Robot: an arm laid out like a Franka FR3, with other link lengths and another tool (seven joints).
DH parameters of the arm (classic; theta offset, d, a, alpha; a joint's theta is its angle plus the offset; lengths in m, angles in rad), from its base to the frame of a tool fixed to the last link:
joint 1: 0 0.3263 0 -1.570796
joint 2: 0 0 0 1.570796
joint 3: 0 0.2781 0.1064 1.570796
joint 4: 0 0 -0.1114 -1.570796
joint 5: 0 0.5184 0 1.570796
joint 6: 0 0 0.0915 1.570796
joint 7: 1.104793 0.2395 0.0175 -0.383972
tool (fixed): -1.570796 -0.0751 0 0
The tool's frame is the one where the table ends.
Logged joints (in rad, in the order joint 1, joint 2, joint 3, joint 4, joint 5, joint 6, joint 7), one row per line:
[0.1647, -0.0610, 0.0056, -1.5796, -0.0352, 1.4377, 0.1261]
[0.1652, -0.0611, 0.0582, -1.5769, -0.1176, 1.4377, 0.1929]
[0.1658, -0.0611, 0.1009, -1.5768, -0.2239, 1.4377, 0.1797]
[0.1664, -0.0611, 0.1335, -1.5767, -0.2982, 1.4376, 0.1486]
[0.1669, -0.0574, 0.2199, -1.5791, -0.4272, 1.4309, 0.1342]
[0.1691, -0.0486, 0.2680, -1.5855, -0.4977, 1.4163, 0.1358]
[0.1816, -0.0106, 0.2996, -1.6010, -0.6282, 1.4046, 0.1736]
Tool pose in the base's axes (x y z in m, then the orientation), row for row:
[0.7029, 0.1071, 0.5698, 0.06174, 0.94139, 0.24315, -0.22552]
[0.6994, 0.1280, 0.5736, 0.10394, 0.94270, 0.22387, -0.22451]
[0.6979, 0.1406, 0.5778, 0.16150, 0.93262, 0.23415, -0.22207]
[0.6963, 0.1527, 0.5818, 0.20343, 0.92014, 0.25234, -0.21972]
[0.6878, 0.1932, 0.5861, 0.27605, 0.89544, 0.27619, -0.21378]
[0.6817, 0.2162, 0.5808, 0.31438, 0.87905, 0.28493, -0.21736]
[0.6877, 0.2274, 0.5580, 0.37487, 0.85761, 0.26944, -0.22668]
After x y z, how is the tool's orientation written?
As a quaternion, w x y z.
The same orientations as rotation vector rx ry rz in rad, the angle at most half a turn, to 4 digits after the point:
[2.8466, 0.7352, -0.6819]
[2.7803, 0.6603, -0.6621]
[2.6623, 0.6684, -0.6339]
[2.5674, 0.7041, -0.6131]
[2.4057, 0.7420, -0.5743]
[2.3168, 0.7510, -0.5729]
[2.1953, 0.6897, -0.5802]

